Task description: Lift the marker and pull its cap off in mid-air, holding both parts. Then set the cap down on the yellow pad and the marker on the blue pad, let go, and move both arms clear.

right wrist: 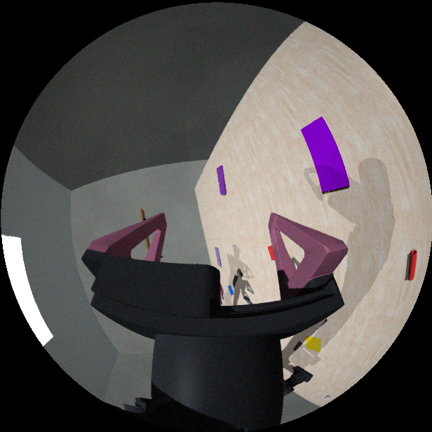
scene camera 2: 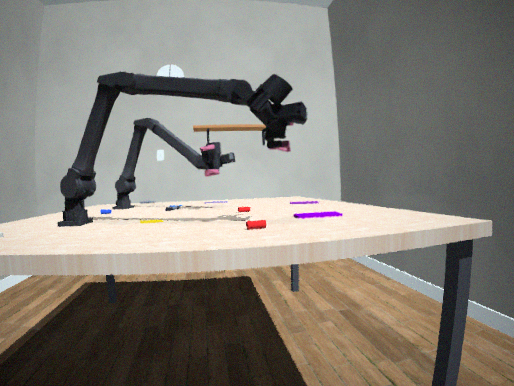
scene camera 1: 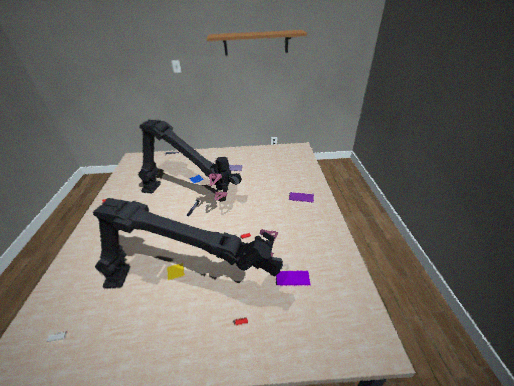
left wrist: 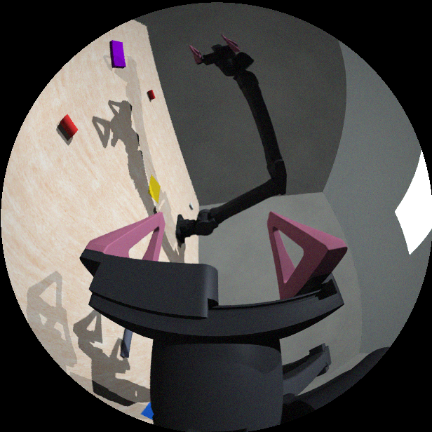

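Pixels of known places: left gripper, fingertip midpoint: (scene camera 2: 204, 159) (scene camera 1: 213, 192); right gripper, fingertip midpoint: (scene camera 2: 290, 138) (scene camera 1: 274, 242); left arm's base, origin of the base link: (scene camera 2: 123, 208) (scene camera 1: 151, 187); right arm's base, origin of the base link: (scene camera 2: 76, 224) (scene camera 1: 117, 276).
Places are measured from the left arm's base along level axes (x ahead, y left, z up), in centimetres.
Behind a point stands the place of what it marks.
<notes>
The dark marker (scene camera 1: 193, 207) {x 38.3, y -15.5, z 1.6 cm} (left wrist: 126, 344) lies on the table; whether its cap is on is too small to tell. The blue pad (scene camera 1: 196, 178) {x 26.7, y 15.8, z 0.1 cm} (left wrist: 148, 412) (right wrist: 230, 290) lies flat beyond the marker in scene camera 1. The yellow pad (scene camera 1: 175, 271) {x 47.8, y -59.1, z 0.0 cm} (scene camera 2: 151, 221) {x 48.0, y -59.4, z 0.1 cm} (left wrist: 154, 189) (right wrist: 313, 344) lies flat and bare near the right arm. My left gripper (scene camera 1: 218, 187) {x 57.9, y -24.7, z 22.9 cm} (scene camera 2: 209, 160) {x 57.9, y -24.7, z 22.9 cm} is open and empty above the table, to the right of the marker in scene camera 1. My right gripper (scene camera 1: 270, 243) {x 95.2, y -54.4, z 26.0 cm} (scene camera 2: 286, 135) {x 95.2, y -54.4, z 26.0 cm} (right wrist: 217, 218) is open and empty, raised high near a bright purple block.
The bright purple block (scene camera 1: 293, 278) {x 103.8, y -52.3, z 0.8 cm} (scene camera 2: 318, 215) {x 103.5, y -55.4, z 0.6 cm}, a darker purple block (scene camera 1: 301, 197) {x 102.1, y 6.9, z 0.8 cm} and a lilac one (scene camera 1: 236, 168) {x 51.8, y 32.2, z 0.8 cm} lie on the table (scene camera 1: 350, 345) {x 127.7, y -75.8, z 0.0 cm}. Two red cylinders (scene camera 1: 245, 235) {x 75.7, y -32.0, z 1.9 cm} (scene camera 1: 241, 321) {x 85.8, y -76.6, z 2.0 cm} and a whitish piece (scene camera 1: 56, 336) {x 16.0, y -96.4, z 1.2 cm} also lie there. A wooden shelf (scene camera 1: 256, 36) hangs on the wall.
</notes>
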